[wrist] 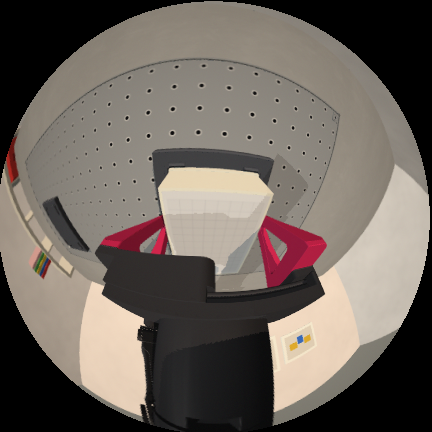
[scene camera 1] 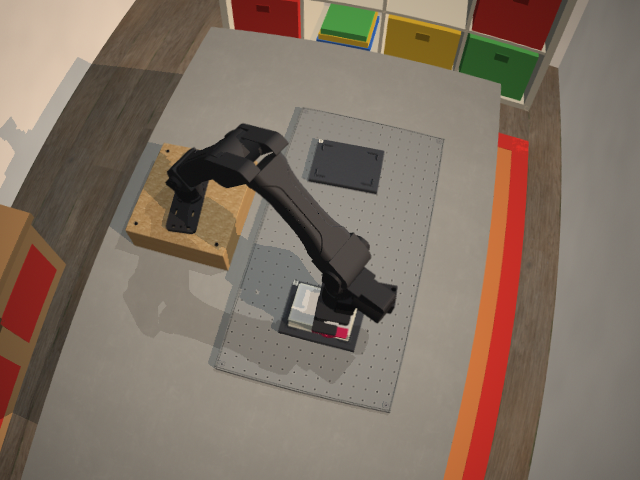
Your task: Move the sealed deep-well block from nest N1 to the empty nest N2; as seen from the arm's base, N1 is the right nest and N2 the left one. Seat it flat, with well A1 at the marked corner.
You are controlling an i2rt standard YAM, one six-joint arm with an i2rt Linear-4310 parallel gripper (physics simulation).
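Note:
The sealed deep-well block (scene camera 1: 303, 305) (wrist: 216, 230), pale with a clear-looking top, lies in nest N1 (scene camera 1: 316, 339) (wrist: 212, 158), a dark tray at the lower middle of the scene view. My gripper (scene camera 1: 333, 314) (wrist: 212, 217) is low over the block. Its red fingers stand open on either side, with their tips down beside the block's long sides; the block's edges partly hide the tips. Nest N2 (scene camera 1: 347, 166) (wrist: 65, 225), a dark tray with corner brackets, is empty, with a small pale mark at its upper-left corner in the scene view. Well A1 cannot be made out.
Both nests stand on a perforated grey plate (scene camera 1: 398, 217) (wrist: 200, 95). The arm's base is on a wooden block (scene camera 1: 149, 206) left of the plate. A shelf unit with coloured bins stands beyond the table's far edge. N2 lies well apart from N1.

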